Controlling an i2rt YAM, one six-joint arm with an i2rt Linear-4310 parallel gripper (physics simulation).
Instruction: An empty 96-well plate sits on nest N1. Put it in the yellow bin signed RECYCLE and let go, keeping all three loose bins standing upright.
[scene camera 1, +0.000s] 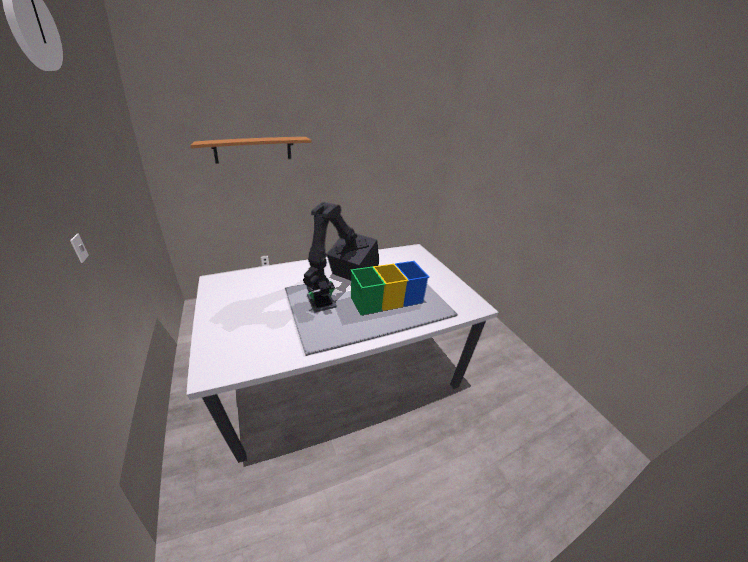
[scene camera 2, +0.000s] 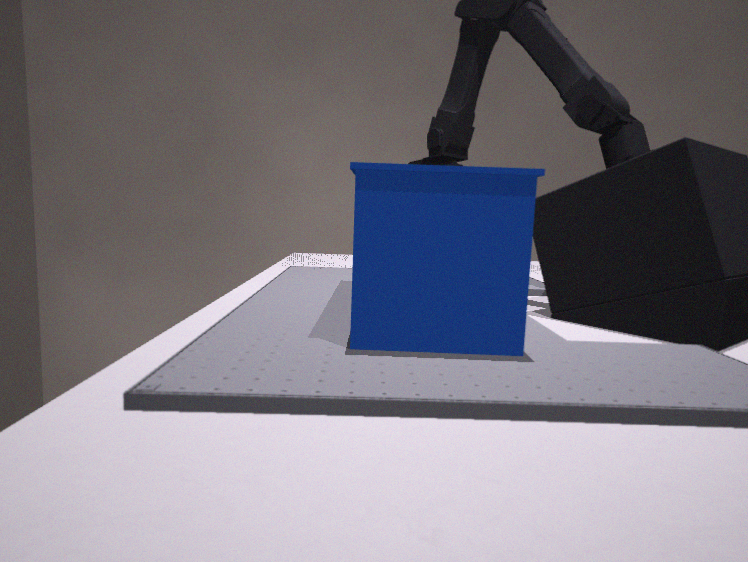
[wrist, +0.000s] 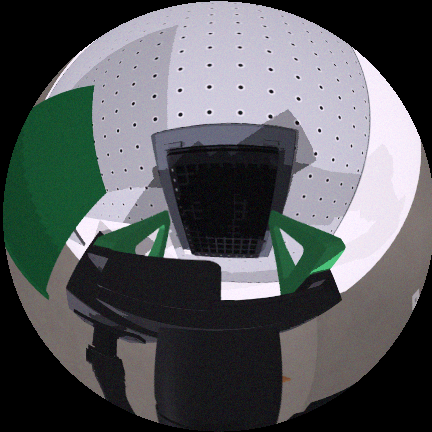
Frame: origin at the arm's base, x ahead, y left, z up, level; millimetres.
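Seen in the pictures: gripper, between the fingertips: (scene camera 1: 322, 297) (wrist: 219, 215); arm's base, origin of its link: (scene camera 1: 351, 246) (scene camera 2: 632, 178) (wrist: 105, 327).
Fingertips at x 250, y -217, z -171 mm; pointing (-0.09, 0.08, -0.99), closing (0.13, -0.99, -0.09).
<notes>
Pixels of each thing's top centre, then the offset from my fingertips to it. "*": a spot on its surface instead. Level surfaces: height alone.
- black 96-well plate, centre of its top: (wrist: 223, 218) (scene camera 1: 321, 297) dz +1, dx -2, dy -4 mm
- grey nest, a spot on its surface: (wrist: 161, 141) * dz -14, dx +59, dy +58 mm
- yellow bin, centre of its top: (scene camera 1: 390, 273) dz +154, dx +53, dy +362 mm
- green bin, centre of its top: (scene camera 1: 367, 276) dz +154, dx +66, dy +232 mm
- blue bin, centre of its top: (scene camera 2: 439, 170) (scene camera 1: 411, 270) dz +154, dx +41, dy +492 mm
- grey perforated board, height of its surface: dz -25 mm
- white table, height of its surface: dz -38 mm
The black 96-well plate (scene camera 1: 322, 302) (wrist: 222, 195) sits in the grey nest (wrist: 161, 141) on the perforated board. My gripper (scene camera 1: 320, 294) (wrist: 219, 215) is open, pointing down close above the plate. Its green fingers stand on either side of the plate's near part in the wrist view; whether they touch it I cannot tell. The yellow bin (scene camera 1: 394, 296) stands upright between the green bin (scene camera 1: 370, 300) (wrist: 55, 165) and the blue bin (scene camera 1: 415, 292) (scene camera 2: 444, 259), both upright. No sign on the yellow bin is readable. In scene camera 2 the blue bin hides the gripper, plate and other bins.
The grey perforated board (scene camera 1: 362, 335) (scene camera 2: 272, 374) (wrist: 225, 75) lies on the white table (scene camera 1: 241, 356) (scene camera 2: 362, 483). The arm's black base block (scene camera 1: 349, 264) (scene camera 2: 622, 259) stands behind the bins. The green bin is the nearest bin to the gripper.
</notes>
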